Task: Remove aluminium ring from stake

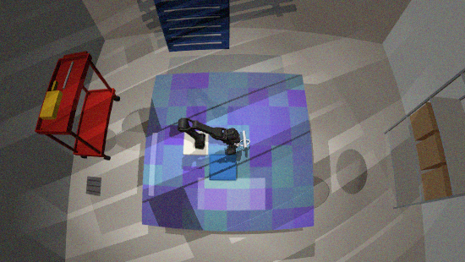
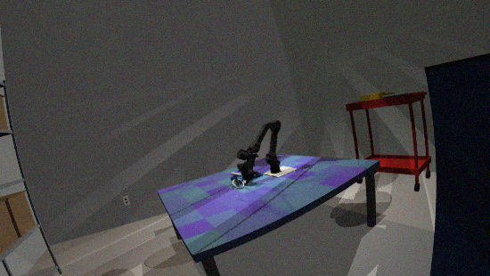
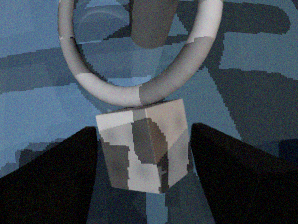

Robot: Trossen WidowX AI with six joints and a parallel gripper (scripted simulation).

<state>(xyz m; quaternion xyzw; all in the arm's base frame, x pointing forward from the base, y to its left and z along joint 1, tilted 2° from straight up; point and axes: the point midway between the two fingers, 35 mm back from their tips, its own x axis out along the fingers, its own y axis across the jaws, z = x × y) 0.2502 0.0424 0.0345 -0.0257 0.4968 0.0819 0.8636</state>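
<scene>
Right now the aluminium ring is 4 cm ahead of my gripper tip, 1 cm to the left of it and 2 cm above it. From my gripper tip the other things lie so: blue tray (7 cm behind, 18 cm to the right, 1 cm below).
</scene>
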